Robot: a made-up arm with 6 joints. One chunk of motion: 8 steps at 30 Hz.
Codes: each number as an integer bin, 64 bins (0 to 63) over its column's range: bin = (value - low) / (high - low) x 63, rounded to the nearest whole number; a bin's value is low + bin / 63 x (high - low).
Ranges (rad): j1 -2.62..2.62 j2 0..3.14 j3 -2.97..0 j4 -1.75..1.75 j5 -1.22..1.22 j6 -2.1..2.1
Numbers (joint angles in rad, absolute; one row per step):
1: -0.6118 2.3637 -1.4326 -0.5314 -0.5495 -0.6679
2: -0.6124 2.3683 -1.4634 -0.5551 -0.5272 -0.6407
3: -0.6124 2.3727 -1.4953 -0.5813 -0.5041 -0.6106
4: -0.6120 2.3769 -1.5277 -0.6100 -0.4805 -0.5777
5: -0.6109 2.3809 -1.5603 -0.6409 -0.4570 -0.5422
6: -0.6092 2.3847 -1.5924 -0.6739 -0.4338 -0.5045
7: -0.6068 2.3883 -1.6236 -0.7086 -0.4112 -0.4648
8: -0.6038 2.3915 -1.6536 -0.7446 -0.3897 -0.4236
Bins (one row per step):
1: 24 47 33 22 17 21
2: 24 48 32 22 18 22
3: 24 48 31 21 18 22
4: 24 48 31 21 19 23
5: 24 48 30 20 20 23
6: 24 48 29 19 20 24
7: 24 48 29 19 21 25
8: 24 48 28 18 21 25

